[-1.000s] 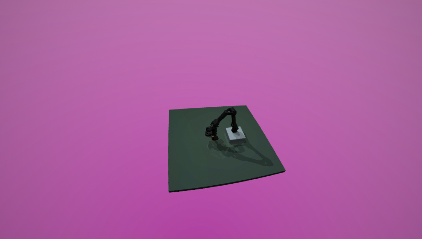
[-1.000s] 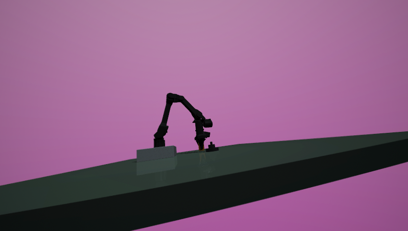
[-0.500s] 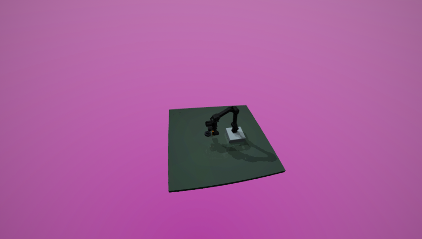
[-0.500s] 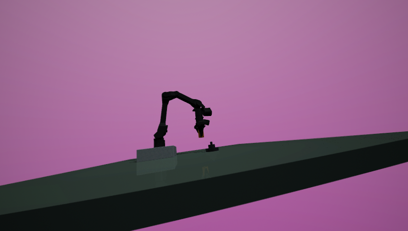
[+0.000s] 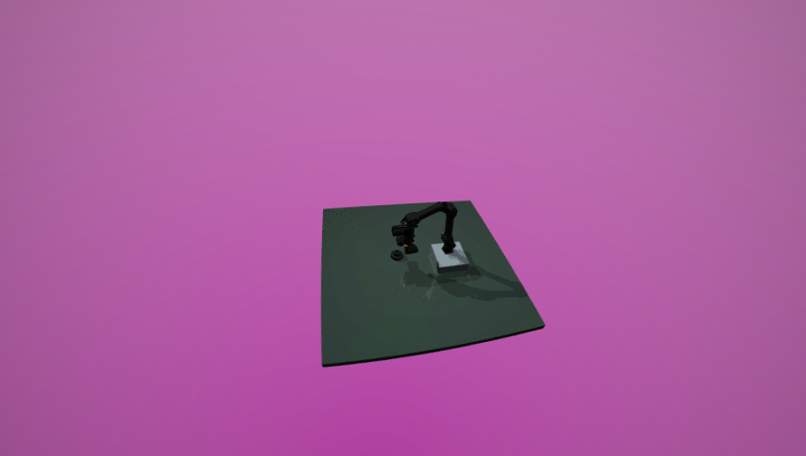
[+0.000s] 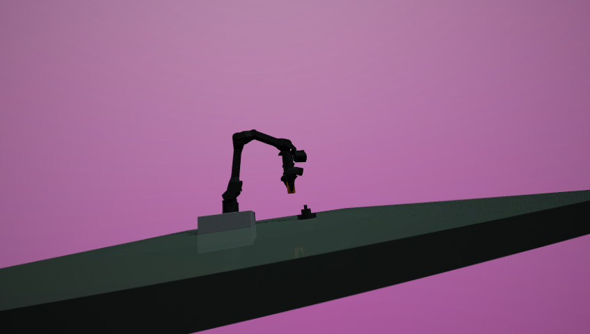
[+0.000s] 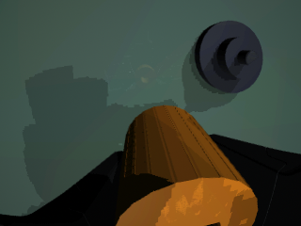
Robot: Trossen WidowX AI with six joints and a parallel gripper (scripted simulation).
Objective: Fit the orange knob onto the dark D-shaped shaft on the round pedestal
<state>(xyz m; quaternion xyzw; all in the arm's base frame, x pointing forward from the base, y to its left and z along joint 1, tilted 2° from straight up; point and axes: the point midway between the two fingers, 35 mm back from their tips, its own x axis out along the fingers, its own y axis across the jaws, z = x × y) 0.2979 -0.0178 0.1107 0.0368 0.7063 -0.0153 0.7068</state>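
My gripper tip is now 20 mm short of the round dark pedestal, 100 mm to the left of it and 110 mm above it. Also, from my gripper tip: orange knob (20 mm above).
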